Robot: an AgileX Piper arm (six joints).
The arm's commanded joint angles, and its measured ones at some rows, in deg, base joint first. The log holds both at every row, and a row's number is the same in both.
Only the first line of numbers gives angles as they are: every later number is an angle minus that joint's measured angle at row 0.
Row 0, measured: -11.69, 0.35, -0.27, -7.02, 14.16, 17.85
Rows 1 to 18, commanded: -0.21, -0.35, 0.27, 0.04, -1.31, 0.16; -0.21, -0.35, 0.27, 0.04, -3.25, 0.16; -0.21, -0.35, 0.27, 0.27, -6.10, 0.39; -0.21, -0.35, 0.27, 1.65, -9.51, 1.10; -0.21, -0.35, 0.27, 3.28, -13.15, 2.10; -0.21, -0.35, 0.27, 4.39, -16.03, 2.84; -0.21, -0.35, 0.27, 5.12, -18.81, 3.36; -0.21, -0.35, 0.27, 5.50, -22.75, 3.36; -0.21, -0.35, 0.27, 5.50, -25.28, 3.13; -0.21, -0.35, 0.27, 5.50, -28.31, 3.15; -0.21, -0.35, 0.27, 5.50, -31.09, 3.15; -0.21, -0.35, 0.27, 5.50, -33.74, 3.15; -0.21, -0.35, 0.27, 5.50, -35.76, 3.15; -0.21, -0.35, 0.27, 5.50, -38.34, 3.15; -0.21, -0.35, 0.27, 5.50, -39.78, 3.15; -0.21, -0.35, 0.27, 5.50, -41.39, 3.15; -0.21, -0.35, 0.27, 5.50, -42.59, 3.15; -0.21, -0.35, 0.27, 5.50, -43.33, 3.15
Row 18, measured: 0.00, -0.08, 0.00, 5.43, -37.17, 2.88
